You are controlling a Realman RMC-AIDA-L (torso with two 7-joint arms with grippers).
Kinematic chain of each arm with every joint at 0, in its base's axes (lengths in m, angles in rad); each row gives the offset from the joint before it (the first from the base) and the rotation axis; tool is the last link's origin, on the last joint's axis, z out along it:
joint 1: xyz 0 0 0.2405 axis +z
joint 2: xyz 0 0 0 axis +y
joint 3: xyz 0 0 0.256 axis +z
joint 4: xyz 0 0 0 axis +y
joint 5: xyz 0 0 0.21 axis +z
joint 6: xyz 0 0 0 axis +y
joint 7: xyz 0 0 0.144 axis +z
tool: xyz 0 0 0
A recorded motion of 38 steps. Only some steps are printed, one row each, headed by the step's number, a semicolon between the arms.
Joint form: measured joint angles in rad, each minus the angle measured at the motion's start. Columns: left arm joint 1, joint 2, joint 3, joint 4, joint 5, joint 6, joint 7; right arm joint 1, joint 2, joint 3, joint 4, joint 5, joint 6, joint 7.
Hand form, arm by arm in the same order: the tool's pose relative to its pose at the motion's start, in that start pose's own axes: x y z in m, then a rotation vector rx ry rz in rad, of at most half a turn. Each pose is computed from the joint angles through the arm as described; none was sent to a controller.
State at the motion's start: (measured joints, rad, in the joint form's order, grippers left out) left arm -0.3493 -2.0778 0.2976 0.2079 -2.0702 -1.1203 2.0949; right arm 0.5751 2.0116 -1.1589 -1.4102 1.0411 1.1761 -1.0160
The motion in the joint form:
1: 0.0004 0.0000 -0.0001 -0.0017 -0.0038 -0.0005 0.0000; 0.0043 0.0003 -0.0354 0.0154 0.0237 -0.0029 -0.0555
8: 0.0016 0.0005 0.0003 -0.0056 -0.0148 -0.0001 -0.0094; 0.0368 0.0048 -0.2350 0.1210 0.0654 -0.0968 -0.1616
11: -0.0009 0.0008 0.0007 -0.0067 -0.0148 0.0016 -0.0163; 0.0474 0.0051 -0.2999 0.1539 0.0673 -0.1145 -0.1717
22: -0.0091 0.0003 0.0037 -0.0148 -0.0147 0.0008 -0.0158; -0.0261 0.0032 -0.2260 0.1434 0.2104 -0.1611 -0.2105
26: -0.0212 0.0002 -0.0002 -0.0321 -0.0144 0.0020 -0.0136; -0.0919 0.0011 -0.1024 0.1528 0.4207 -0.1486 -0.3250
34: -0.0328 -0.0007 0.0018 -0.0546 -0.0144 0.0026 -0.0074; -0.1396 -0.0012 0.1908 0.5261 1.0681 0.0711 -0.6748
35: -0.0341 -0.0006 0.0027 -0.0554 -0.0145 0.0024 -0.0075; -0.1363 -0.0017 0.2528 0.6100 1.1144 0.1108 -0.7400
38: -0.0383 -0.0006 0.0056 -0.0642 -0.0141 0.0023 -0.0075; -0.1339 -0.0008 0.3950 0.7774 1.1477 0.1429 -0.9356
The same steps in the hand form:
1: 0.0000 -0.0003 -0.0003 0.0021 0.0023 -0.0030; -0.0003 0.0091 0.0078 -0.0408 -0.0003 -0.0554
8: 0.0003 -0.0014 -0.0011 0.0092 0.0082 -0.0196; 0.0093 0.0480 0.0508 -0.1636 0.0407 -0.1863
11: 0.0001 -0.0008 -0.0002 0.0082 0.0069 -0.0271; 0.0163 0.0615 0.0623 -0.2060 0.0724 -0.2139
22: -0.0024 0.0027 0.0022 -0.0006 0.0013 -0.0329; 0.0195 0.0418 0.0428 -0.1352 -0.0549 -0.0806
26: -0.0063 0.0066 0.0050 -0.0053 -0.0052 -0.0463; 0.0208 0.0168 0.0115 -0.0733 -0.2320 0.0277
34: -0.0125 0.0116 0.0071 -0.0123 -0.0190 -0.0583; 0.0620 -0.0326 -0.0575 0.0405 -0.7651 0.3574
35: -0.0127 0.0121 0.0075 -0.0140 -0.0197 -0.0587; 0.0771 -0.0398 -0.0669 0.0988 -0.8185 0.3810
38: -0.0153 0.0142 0.0083 -0.0182 -0.0267 -0.0645; 0.1171 -0.0519 -0.0822 0.2959 -0.8500 0.3745

